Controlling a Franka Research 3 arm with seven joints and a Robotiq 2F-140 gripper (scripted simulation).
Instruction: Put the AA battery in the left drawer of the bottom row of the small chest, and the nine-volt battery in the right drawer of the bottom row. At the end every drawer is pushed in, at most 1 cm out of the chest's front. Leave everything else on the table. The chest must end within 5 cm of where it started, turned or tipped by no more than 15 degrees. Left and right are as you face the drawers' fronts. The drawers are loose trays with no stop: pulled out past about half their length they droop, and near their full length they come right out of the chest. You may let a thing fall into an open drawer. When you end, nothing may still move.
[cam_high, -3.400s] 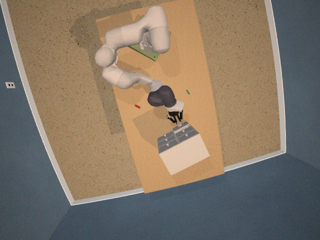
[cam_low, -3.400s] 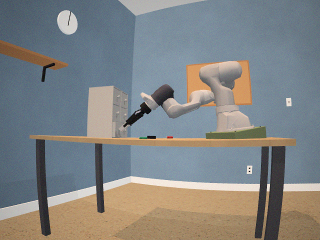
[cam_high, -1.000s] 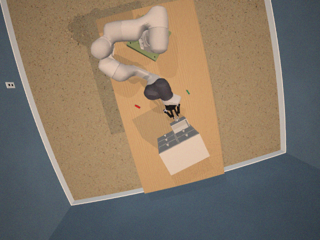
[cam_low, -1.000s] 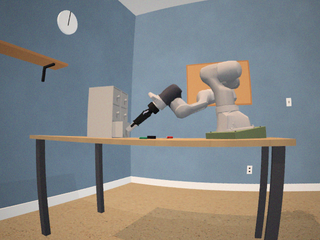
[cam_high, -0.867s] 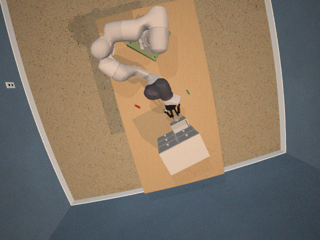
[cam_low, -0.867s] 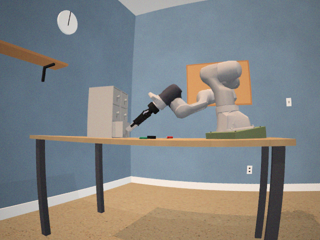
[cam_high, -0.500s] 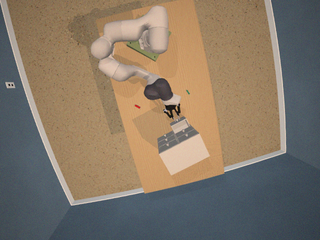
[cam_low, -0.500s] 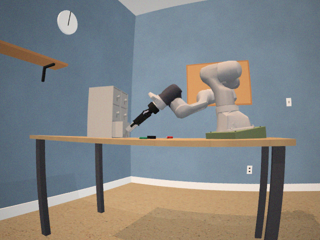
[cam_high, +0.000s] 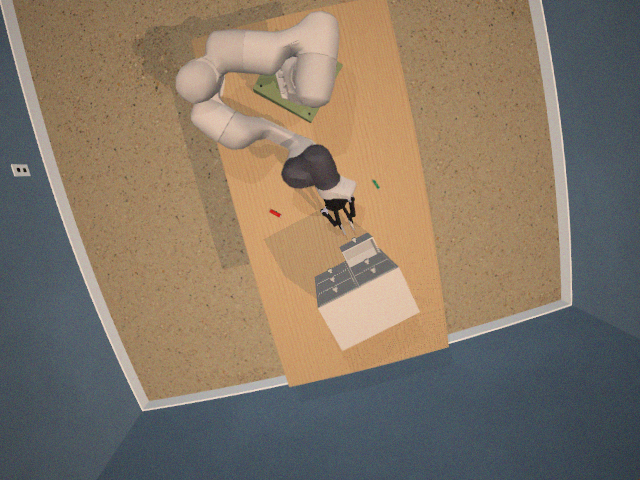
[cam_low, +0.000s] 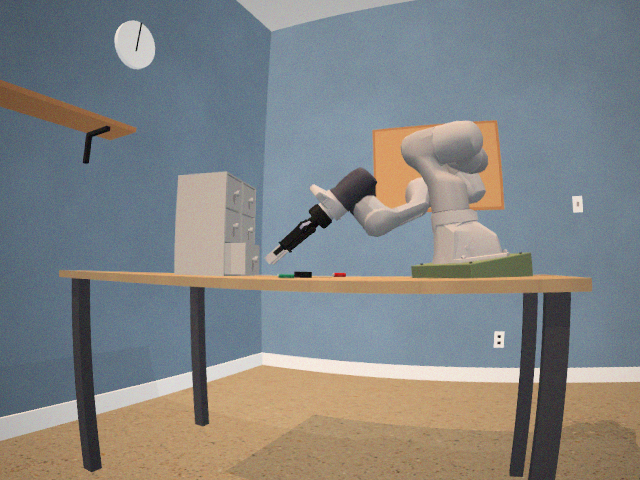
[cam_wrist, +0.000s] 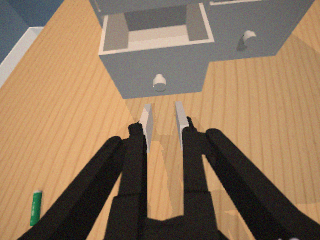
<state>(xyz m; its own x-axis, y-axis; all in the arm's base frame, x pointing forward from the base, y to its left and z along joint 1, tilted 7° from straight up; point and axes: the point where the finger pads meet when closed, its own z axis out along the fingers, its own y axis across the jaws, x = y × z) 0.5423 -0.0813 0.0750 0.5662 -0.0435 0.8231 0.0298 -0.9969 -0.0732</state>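
My gripper is now 160 mm past the red AA battery, 240 mm to the left of it and 60 mm above it. Also, from my hand: green AA battery (90 mm behind, 180 mm to the left, 60 mm below); then black nine-volt battery (90 mm behind, 40 mm to the left, 60 mm below).
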